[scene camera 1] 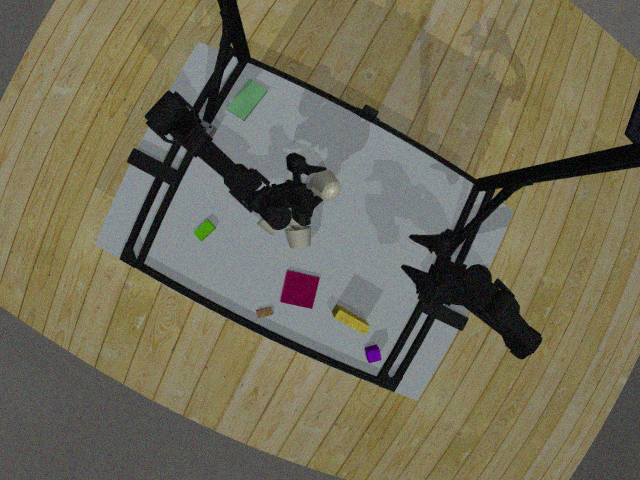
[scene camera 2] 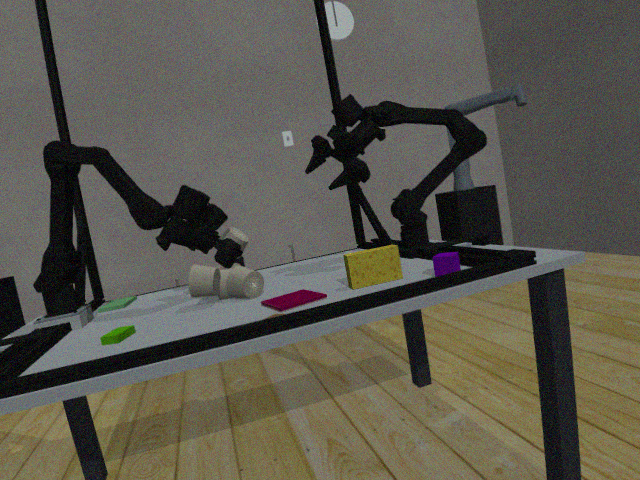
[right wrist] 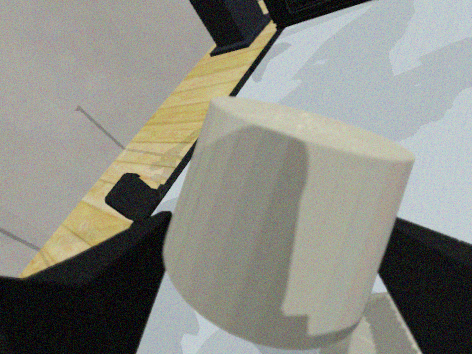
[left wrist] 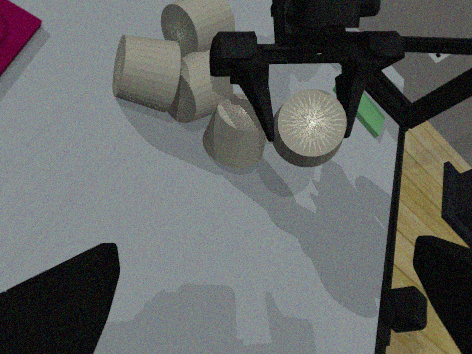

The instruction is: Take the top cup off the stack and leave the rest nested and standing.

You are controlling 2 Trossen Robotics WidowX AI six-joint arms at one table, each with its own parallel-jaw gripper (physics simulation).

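Frame: origin at the left arm's base, x ahead, y left, z up, level; centimetres.
Where they show: left gripper, between the fingertips: (scene camera 1: 405,251) (scene camera 2: 317,180) (left wrist: 266,253); right gripper, between the fingertips: (scene camera 1: 326,182) (right wrist: 266,220) (left wrist: 309,139); left arm's base, origin of its link: (scene camera 2: 416,245); right arm's base, origin of its link: (scene camera 2: 63,312).
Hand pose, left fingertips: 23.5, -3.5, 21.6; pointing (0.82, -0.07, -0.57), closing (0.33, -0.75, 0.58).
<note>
Things, the pixels of their top centre, and the offset from my left fingertips, as dx, dy, dz. Level surfaces: height alone.
- beige cup, centre of its top: (right wrist: 221,105) (left wrist: 341,105) (scene camera 1: 328,184) (scene camera 2: 230,226) +22.9, -7.4, -7.6
- grey table, height of its surface: dz -23.8
- green flat tile, centre of its top: (left wrist: 362,102) (scene camera 2: 118,302) (scene camera 1: 246,99) +56.1, -24.0, -22.8
- lime block, centre of its top: (scene camera 2: 117,331) (scene camera 1: 204,230) +50.5, +17.9, -22.3
- magenta tile, centre of its top: (scene camera 2: 292,297) (scene camera 1: 299,289) +17.0, +22.4, -23.0
- yellow sponge, centre of its top: (scene camera 2: 370,249) (scene camera 1: 352,322) -0.4, +24.1, -16.8
- purple cube, centre of its top: (scene camera 2: 445,254) (scene camera 1: 374,356) -12.6, +32.3, -19.8
- small brown block, centre of its top: (scene camera 1: 264,312) +23.9, +33.4, -23.0
My right gripper (scene camera 1: 315,187) (scene camera 2: 231,248) (left wrist: 309,139) is shut on a beige cup (scene camera 1: 325,187) (scene camera 2: 237,235) (left wrist: 310,126) (right wrist: 287,218) and holds it tilted a little above the grey table (scene camera 1: 413,190). Several other beige cups lie toppled on their sides just beside and under it; two (scene camera 2: 203,281) (scene camera 2: 242,282) show in scene camera 2 and a loose cluster (left wrist: 147,77) (left wrist: 232,140) in the left wrist view. None of them stands upright. My left gripper (scene camera 1: 410,253) (scene camera 2: 322,177) is open and empty, high over the table's right end.
A green flat tile (scene camera 1: 247,99) (scene camera 2: 115,303) lies near the right arm's base and a lime block (scene camera 1: 205,230) (scene camera 2: 118,334) at the left. A magenta tile (scene camera 1: 300,289), a yellow sponge (scene camera 1: 350,319) (scene camera 2: 372,266), a purple cube (scene camera 1: 372,353) and a small brown block (scene camera 1: 265,311) lie along the front edge.
</note>
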